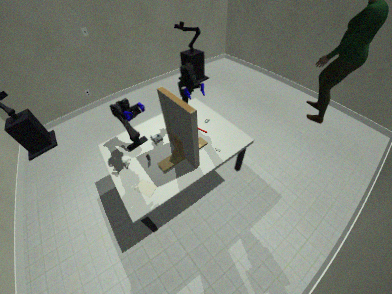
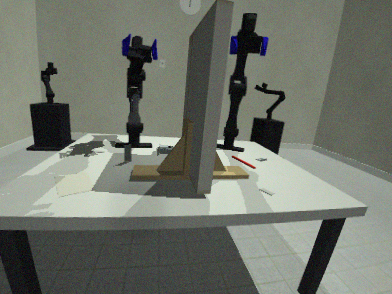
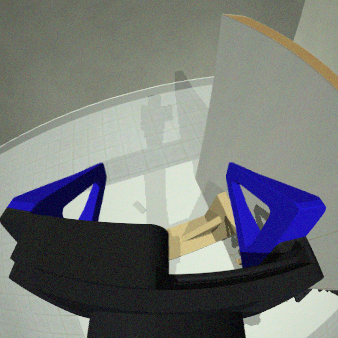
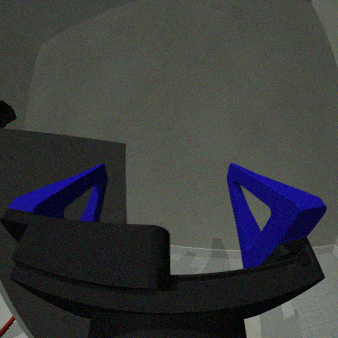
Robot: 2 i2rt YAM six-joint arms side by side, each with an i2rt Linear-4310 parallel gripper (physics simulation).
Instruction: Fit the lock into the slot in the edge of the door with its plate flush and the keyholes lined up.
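Places are measured from the left arm's base along level axes (x left, y back, z up), in centimetres.
Where they show: left gripper, between the fingertips: [image 1: 197, 97] [image 2: 250, 50] [image 3: 165, 169]; right gripper, between the fingertips: [image 1: 138, 110] [image 2: 143, 37] [image 4: 166, 170]; left arm's base, origin of its link: [image 2: 228, 148]; right arm's base, origin of its link: [image 1: 137, 143] [image 2: 134, 145].
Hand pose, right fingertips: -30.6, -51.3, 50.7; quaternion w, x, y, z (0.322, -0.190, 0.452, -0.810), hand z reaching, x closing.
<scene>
Things, the pixels of their top centre, and the offset from my right fingertips, as dx, dy, dz. Level surfaces: height alone.
- door, centre of its top: [image 4: 70, 137] [image 2: 206, 23] [image 1: 174, 98] +24.1, +0.6, +4.5
- small grey metallic part, centre of its top: [image 2: 166, 146] [image 1: 156, 136] +1.0, +23.3, -48.1
- small dark upright block, centre of its top: [image 2: 127, 144] [image 1: 146, 154] -5.8, -1.1, -43.1
- white table, height of its surface: dz -50.8
- red stick, centre of its top: [image 4: 10, 319] [image 2: 242, 161] [image 1: 199, 128] +42.1, +28.6, -50.1
- cream sheet, centre of its top: [image 2: 74, 182] [image 1: 145, 187] -7.6, -27.1, -50.6
The door [image 1: 176, 122] [image 2: 202, 95] [image 3: 270, 125] [image 4: 65, 155] is a tall grey panel, upright in a wooden stand [image 1: 165, 165] [image 2: 232, 174] [image 3: 192, 240]. No slot can be made out in its edge. A small grey metallic part [image 1: 157, 138] [image 2: 164, 149] and a small dark upright block [image 1: 148, 159] [image 2: 128, 153] are on the table left of the door; I cannot tell which is the lock. My left gripper [image 1: 195, 90] [image 2: 249, 44] [image 3: 165, 169] is open and empty, raised behind the door. My right gripper [image 1: 135, 111] [image 2: 141, 46] [image 4: 166, 170] is open and empty, raised above the table's far left.
On the white table [image 1: 231, 139] [image 2: 320, 202], right of the door, lie a red stick [image 1: 202, 130] [image 2: 244, 162] and two small grey pieces [image 1: 207, 121] [image 2: 266, 191]. A cream sheet [image 1: 146, 188] [image 2: 73, 184] lies at the front left. The tall door stands between the two arms.
</scene>
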